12 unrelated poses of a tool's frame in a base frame.
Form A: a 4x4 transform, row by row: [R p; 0 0 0 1], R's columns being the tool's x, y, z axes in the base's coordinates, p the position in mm. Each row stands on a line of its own.
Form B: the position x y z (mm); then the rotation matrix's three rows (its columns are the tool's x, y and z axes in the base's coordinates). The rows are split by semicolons. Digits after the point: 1 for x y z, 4 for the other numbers.
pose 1, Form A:
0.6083 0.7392 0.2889 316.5
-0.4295 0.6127 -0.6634 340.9
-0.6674 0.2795 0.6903 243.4
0 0 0 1
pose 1, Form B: 316.5 340.9 243.4; 0.6083 0.7392 0.2889; -0.4295 0.6127 -0.6634; -0.6674 0.2795 0.6903
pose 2, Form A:
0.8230 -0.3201 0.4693 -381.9
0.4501 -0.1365 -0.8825 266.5
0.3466 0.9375 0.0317 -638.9
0 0 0 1
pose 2, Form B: -381.9 266.5 -638.9; 0.8230 -0.3201 0.4693; 0.4501 -0.1365 -0.8825; 0.3466 0.9375 0.0317
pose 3, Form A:
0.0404 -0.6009 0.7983 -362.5
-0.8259 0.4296 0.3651 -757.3
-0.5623 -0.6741 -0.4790 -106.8
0 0 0 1
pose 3, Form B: -362.5 -757.3 -106.8; 0.0404 -0.6009 0.7983; -0.8259 0.4296 0.3651; -0.5623 -0.6741 -0.4790
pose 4, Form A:
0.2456 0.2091 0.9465 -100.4
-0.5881 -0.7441 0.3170 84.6
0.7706 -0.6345 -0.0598 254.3
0 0 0 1
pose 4, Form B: -100.4 84.6 254.3; 0.2456 0.2091 0.9465; -0.5881 -0.7441 0.3170; 0.7706 -0.6345 -0.0598
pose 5, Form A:
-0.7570 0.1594 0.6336 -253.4
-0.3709 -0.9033 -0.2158 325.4
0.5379 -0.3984 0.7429 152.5
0 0 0 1
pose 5, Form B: -253.4 325.4 152.5; -0.7570 0.1594 0.6336; -0.3709 -0.9033 -0.2158; 0.5379 -0.3984 0.7429
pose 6, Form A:
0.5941 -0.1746 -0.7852 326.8
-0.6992 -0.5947 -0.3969 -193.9
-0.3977 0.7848 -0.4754 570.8
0 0 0 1
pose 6, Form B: 326.8 -193.9 570.8; 0.5941 -0.1746 -0.7852; -0.6992 -0.5947 -0.3969; -0.3977 0.7848 -0.4754
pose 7, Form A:
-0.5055 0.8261 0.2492 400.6
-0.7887 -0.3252 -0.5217 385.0
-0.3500 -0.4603 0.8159 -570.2
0 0 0 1
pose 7, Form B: 400.6 385.0 -570.2; -0.5055 0.8261 0.2492; -0.7887 -0.3252 -0.5217; -0.3500 -0.4603 0.8159
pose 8, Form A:
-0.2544 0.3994 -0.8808 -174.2
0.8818 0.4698 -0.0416 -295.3
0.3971 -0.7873 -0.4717 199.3
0 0 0 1
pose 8, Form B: -174.2 -295.3 199.3; -0.2544 0.3994 -0.8808; 0.8818 0.4698 -0.0416; 0.3971 -0.7873 -0.4717
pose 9, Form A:
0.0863 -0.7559 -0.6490 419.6
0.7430 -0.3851 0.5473 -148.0
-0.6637 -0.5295 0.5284 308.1
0 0 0 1
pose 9, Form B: 419.6 -148.0 308.1; 0.0863 -0.7559 -0.6490; 0.7430 -0.3851 0.5473; -0.6637 -0.5295 0.5284
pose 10, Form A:
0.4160 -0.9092 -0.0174 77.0
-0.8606 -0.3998 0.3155 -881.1
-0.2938 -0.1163 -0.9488 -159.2
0 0 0 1
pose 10, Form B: 77.0 -881.1 -159.2; 0.4160 -0.9092 -0.0174; -0.8606 -0.3998 0.3155; -0.2938 -0.1163 -0.9488
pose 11, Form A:
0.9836 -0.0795 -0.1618 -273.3
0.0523 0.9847 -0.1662 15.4
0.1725 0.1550 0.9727 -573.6
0 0 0 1
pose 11, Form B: -273.3 15.4 -573.6; 0.9836 -0.0795 -0.1618; 0.0523 0.9847 -0.1662; 0.1725 0.1550 0.9727
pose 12, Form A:
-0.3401 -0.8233 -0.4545 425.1
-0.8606 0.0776 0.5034 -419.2
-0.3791 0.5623 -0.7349 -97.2
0 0 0 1
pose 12, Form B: 425.1 -419.2 -97.2; -0.3401 -0.8233 -0.4545; -0.8606 0.0776 0.5034; -0.3791 0.5623 -0.7349
